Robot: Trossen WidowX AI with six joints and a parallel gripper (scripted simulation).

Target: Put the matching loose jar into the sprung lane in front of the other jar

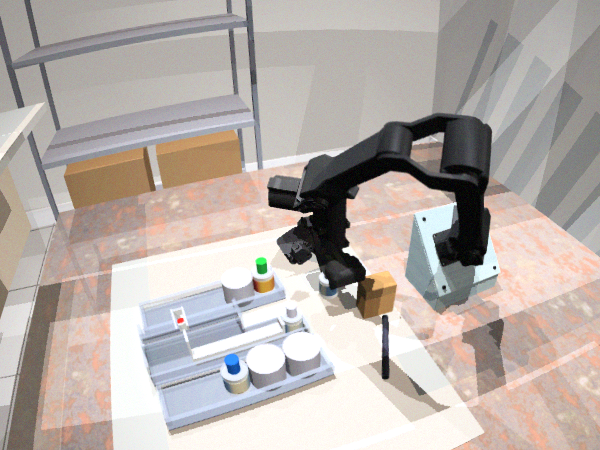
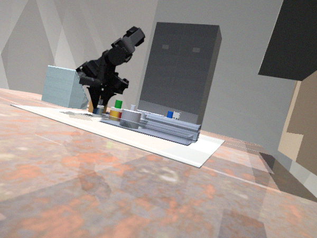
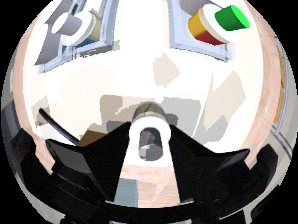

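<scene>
The cardboard box lies 8 cm to the left of my gripper tip, 6 cm behind it and 1 cm above it. Round my gripper tip: sprung lane: 25 cm ahead, 5 cm to the left, 1 cm below; then white pusher plate: 21 cm ahead, 4 cm to the left, 2 cm above; then black rod: 17 cm to the left, 3 cm behind, 2 cm below.
</scene>
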